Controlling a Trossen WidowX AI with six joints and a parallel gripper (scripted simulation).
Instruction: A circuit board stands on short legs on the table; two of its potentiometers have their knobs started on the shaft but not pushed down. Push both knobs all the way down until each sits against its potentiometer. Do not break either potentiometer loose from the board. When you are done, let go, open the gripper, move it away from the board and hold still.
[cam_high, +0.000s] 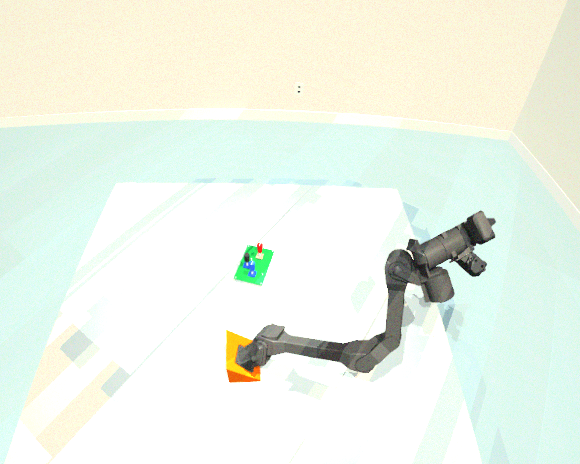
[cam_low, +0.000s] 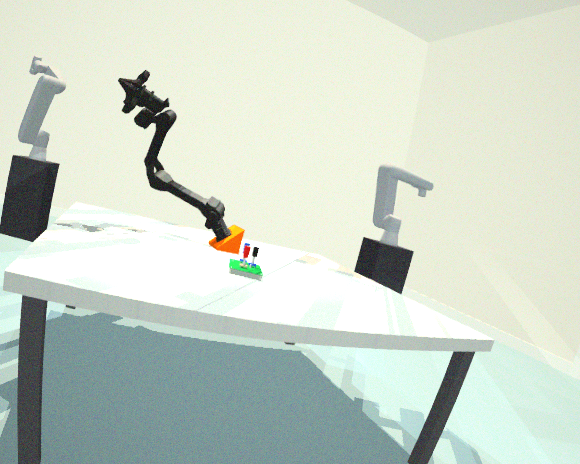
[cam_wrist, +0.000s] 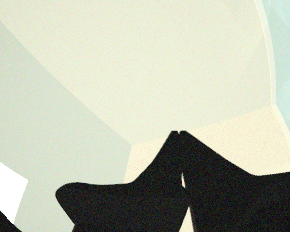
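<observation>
My gripper tip is now 58 cm to the right of the blue knob, 45 cm above it and 18 cm short of it. The rest, counted from my gripper tip: red knob (56 cm to the left, 45 cm below, 26 cm ahead).
</observation>
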